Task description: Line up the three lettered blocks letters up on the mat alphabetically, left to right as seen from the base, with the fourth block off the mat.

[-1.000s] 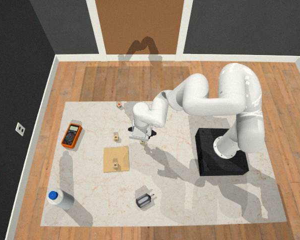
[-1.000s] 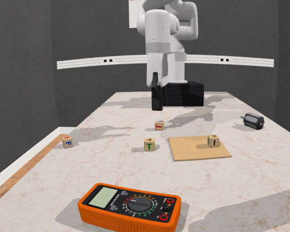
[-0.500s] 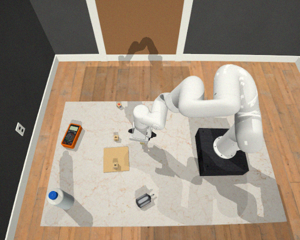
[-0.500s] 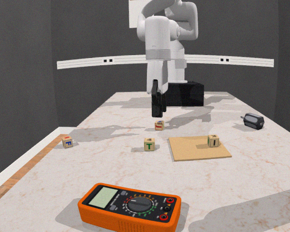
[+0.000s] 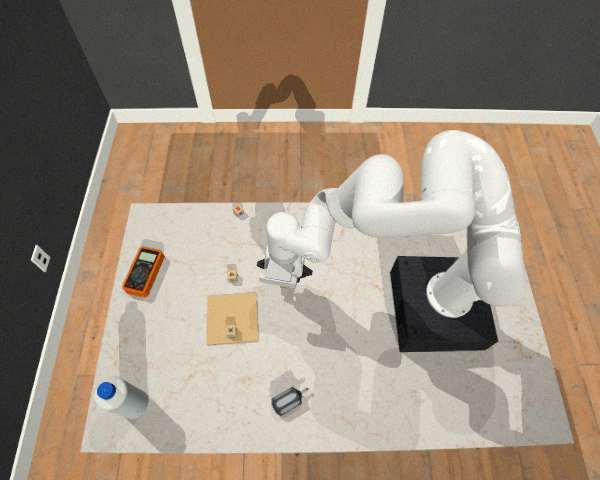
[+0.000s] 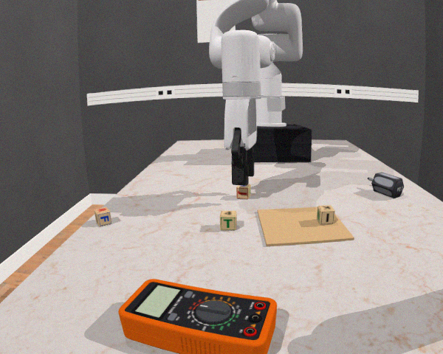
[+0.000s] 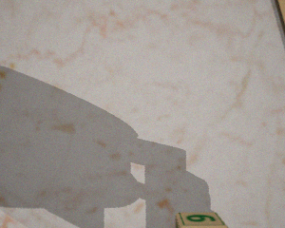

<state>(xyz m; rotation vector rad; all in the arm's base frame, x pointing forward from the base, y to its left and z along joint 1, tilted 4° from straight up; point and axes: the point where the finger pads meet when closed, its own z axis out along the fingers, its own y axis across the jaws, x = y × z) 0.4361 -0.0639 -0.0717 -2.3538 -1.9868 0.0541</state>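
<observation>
My hand is 150 mm short of the tan mat, 100 mm to the right of it and 50 mm above it. Also, from my hand: black plug adapter (320 mm to the left, 30 mm below, 20 mm behind); orange multimeter (410 mm ahead, 40 mm below, 30 mm to the right).
</observation>
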